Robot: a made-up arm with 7 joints.
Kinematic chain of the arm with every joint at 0, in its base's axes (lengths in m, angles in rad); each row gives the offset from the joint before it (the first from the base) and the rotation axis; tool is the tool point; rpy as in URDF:
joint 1: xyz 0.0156 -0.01 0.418 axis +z
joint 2: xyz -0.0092 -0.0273 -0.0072 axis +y
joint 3: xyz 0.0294 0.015 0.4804 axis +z
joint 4: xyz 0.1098 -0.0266 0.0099 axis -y
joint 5: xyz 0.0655 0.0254 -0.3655 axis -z
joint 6: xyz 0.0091 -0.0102 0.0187 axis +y
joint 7: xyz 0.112 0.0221 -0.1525 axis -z
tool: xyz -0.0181 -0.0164 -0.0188 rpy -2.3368 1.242 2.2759
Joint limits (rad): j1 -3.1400..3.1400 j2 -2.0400..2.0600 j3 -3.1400..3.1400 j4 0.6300..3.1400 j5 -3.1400..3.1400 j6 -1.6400..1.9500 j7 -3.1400..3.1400
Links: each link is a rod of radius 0.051 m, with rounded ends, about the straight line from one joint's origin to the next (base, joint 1, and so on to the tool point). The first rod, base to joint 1, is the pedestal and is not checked.
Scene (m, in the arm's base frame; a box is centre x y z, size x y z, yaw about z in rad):
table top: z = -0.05
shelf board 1: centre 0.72 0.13 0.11 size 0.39 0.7 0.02 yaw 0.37
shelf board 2: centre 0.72 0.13 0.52 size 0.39 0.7 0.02 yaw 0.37
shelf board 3: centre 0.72 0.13 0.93 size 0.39 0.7 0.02 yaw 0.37
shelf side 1: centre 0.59 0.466 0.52 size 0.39 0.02 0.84 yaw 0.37
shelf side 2: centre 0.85 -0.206 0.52 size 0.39 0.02 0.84 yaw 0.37
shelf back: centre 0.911 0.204 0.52 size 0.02 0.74 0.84 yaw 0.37
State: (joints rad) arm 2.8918 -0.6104 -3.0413 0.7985 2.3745 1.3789 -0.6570
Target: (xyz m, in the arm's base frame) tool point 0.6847 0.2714 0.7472
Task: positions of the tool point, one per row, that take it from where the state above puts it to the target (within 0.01 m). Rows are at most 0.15 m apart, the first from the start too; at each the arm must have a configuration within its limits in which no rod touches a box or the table.
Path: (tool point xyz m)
1: 0.5881 -0.0127 0.3240
2: 0.5372 -0.0340 0.3222
3: 0.4782 -0.0540 0.3228
4: 0.4129 -0.0732 0.3268
5: 0.4381 -0.0372 0.4347
6: 0.4300 0.0136 0.5469
7: 0.3846 0.0704 0.6542
8: 0.3021 0.1230 0.7472
9: 0.4374 0.1621 0.7824
10: 0.5673 0.2146 0.7827
11: 0.6847 0.2714 0.7472

